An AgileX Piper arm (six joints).
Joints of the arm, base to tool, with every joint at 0 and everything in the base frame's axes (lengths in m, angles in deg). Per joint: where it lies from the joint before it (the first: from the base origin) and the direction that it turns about. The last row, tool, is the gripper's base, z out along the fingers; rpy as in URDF.
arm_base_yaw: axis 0 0 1 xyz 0.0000 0.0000 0.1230
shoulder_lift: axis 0 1 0 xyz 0.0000 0.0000 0.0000
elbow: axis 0 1 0 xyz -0.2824 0.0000 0.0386
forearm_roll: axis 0.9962 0 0.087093 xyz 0.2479 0.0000 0.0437
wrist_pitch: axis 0 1 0 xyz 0.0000 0.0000 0.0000
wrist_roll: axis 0.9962 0 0.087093 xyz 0.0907 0.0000 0.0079
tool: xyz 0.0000 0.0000 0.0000 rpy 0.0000 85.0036 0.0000
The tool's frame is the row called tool.
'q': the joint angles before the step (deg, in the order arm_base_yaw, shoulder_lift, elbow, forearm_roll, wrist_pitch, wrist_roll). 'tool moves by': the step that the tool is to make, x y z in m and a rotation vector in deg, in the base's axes. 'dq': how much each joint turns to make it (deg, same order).
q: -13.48, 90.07, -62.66, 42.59, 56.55, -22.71
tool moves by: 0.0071, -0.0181, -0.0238, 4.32, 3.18, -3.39
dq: -3.67, 4.38, 0.83, 4.13, 0.46, -2.25
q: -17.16, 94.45, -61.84, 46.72, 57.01, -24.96
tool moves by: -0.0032, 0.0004, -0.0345, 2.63, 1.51, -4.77
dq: -0.26, 2.38, 6.04, 6.29, -6.09, -3.66
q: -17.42, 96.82, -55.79, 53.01, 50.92, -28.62
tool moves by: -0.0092, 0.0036, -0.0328, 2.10, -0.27, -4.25
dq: -0.01, 1.94, 7.05, 10.09, -6.16, -8.53
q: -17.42, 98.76, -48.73, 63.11, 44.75, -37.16
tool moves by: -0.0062, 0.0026, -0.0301, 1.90, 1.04, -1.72
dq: -0.07, 3.73, 4.22, 8.45, -2.41, -8.58
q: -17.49, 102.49, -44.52, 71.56, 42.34, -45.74
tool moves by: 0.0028, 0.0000, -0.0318, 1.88, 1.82, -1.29
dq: -0.01, 6.30, 0.90, 7.14, -0.94, -7.22
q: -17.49, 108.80, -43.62, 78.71, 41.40, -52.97
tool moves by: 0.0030, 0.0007, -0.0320, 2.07, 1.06, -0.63
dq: -0.01, 6.93, 0.00, 7.38, 0.50, -8.14
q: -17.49, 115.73, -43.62, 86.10, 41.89, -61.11
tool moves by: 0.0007, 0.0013, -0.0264, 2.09, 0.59, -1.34
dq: -0.01, 5.80, -0.01, 6.91, 1.22, -6.83
